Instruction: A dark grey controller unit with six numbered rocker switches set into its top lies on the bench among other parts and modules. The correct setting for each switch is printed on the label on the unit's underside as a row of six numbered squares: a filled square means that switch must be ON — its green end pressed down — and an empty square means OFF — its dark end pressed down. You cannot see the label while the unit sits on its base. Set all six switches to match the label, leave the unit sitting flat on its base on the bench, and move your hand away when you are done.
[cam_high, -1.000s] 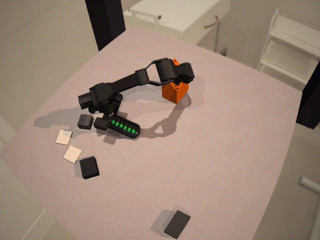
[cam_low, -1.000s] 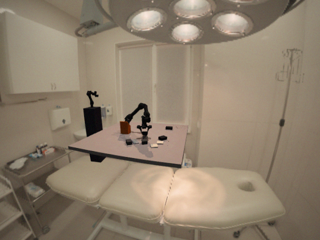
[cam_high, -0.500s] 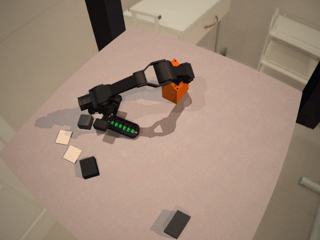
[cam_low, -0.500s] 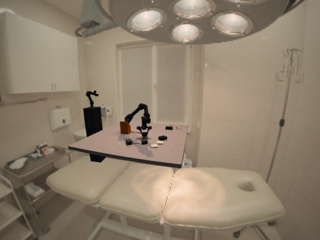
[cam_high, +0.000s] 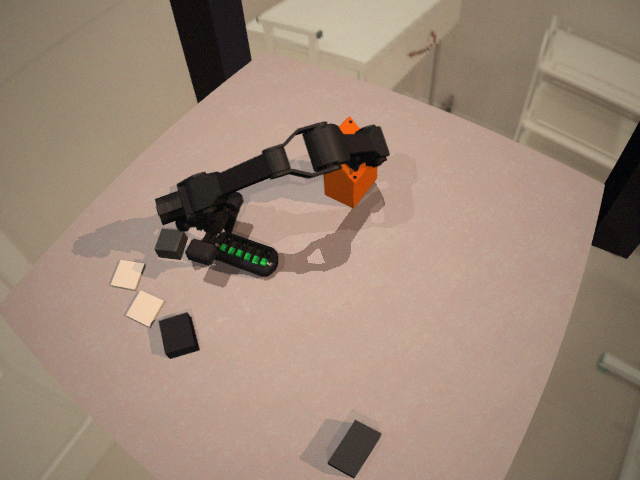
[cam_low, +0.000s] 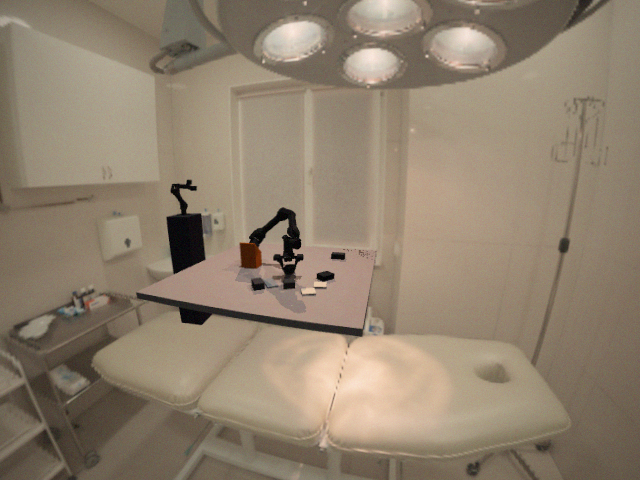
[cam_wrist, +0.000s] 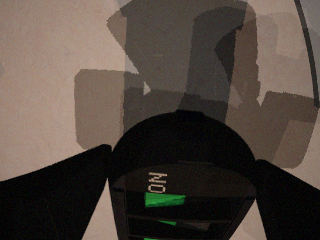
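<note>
Now: the grey plate 90 mm behind my gripper tip, 120 mm to the right of it and 50 mm below it. Round my gripper tip: small dark cube 30 mm ahead, 150 mm to the right, 30 mm below.
</note>
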